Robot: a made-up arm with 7 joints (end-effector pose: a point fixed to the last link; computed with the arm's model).
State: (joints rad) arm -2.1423 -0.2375 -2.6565 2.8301 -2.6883 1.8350 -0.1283
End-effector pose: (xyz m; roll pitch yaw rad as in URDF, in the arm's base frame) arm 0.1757 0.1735 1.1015 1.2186 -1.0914 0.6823
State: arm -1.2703 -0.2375 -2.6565 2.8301 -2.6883 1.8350 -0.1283
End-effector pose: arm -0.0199 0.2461 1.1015 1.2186 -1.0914 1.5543
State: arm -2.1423 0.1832 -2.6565 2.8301 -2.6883 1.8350 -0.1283
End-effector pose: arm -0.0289 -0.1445 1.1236 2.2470 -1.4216 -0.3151
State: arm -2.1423 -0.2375 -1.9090 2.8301 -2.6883 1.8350 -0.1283
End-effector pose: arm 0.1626 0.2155 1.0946 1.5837 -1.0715 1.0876
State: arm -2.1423 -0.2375 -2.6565 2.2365 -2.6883 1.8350 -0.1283
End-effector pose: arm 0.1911 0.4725 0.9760 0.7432 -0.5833 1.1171
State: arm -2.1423 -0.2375 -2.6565 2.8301 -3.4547 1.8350 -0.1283
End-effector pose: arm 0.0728 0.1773 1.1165 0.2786 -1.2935 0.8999
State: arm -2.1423 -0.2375 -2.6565 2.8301 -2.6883 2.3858 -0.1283
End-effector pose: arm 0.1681 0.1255 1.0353 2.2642 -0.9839 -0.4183
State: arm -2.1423 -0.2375 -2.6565 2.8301 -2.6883 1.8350 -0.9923
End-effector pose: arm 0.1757 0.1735 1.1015 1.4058 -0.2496 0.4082
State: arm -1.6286 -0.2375 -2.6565 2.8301 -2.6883 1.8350 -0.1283
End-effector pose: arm 0.0677 0.2375 1.1015 1.2186 -1.0914 1.1960
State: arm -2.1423 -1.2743 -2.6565 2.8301 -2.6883 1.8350 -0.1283
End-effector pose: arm 0.5188 0.7071 0.4646 0.9462 -0.0744 0.8546
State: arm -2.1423 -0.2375 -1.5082 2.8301 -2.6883 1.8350 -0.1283
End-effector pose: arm 0.1441 0.2312 1.0939 1.7792 -1.0899 1.3049
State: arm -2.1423 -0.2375 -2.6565 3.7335 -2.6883 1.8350 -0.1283
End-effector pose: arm 0.1130 -0.2777 0.9368 3.0782 -0.9157 -1.1210
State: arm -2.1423 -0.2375 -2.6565 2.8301 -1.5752 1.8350 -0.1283
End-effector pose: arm 0.2568 0.2740 1.0311 2.0754 -0.8231 0.9456
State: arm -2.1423 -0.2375 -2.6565 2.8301 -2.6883 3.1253 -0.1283
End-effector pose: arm 0.1324 0.1241 0.9321 2.7371 -0.3769 -0.9769
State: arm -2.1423 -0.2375 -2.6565 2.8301 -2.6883 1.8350 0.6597
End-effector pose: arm 0.1757 0.1735 1.1015 -1.1139 -1.2018 3.0788
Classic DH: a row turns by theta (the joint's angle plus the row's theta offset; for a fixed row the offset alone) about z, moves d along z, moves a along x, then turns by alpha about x. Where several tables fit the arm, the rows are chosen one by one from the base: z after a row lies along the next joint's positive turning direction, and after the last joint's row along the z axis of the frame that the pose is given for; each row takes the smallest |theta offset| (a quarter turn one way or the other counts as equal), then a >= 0, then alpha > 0; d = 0 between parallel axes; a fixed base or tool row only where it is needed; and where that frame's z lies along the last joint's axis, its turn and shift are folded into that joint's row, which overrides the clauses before.
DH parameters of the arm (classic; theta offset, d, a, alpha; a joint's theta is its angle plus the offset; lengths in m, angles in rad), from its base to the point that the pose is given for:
joint 1: 0 0.227 0 -1.5708
joint 2: 0 0 0 1.5708
joint 3: 0 0.355 0.06 1.5708
joint 4: 0 0 0.101 1.5708
joint 5: 0 0.448 0 1.5708
joint 6: 0 0 0.093 -1.5708
joint 7: 0 0.119 0 0

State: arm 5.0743 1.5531 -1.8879 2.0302 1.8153 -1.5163 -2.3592
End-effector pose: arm -0.0747 -0.6431 0.4614 -0.0897 -0.2476 -1.4905
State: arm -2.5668 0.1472 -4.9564 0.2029 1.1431 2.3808 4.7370
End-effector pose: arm 0.1943 -0.1261 0.1861 -0.7020 -0.1945 -0.8143
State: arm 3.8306 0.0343 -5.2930 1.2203 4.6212 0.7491 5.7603
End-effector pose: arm 0.0520 -0.6599 0.4596 1.8990 0.7945 -0.4147
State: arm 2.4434 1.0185 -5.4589 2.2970 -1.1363 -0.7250 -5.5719
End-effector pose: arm -0.7647 0.2282 0.5498 -0.2564 -0.9912 0.5421
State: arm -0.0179 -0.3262 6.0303 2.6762 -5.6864 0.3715 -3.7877
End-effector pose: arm -0.1236 -0.0724 1.1844 -0.1554 0.4480 -0.3083
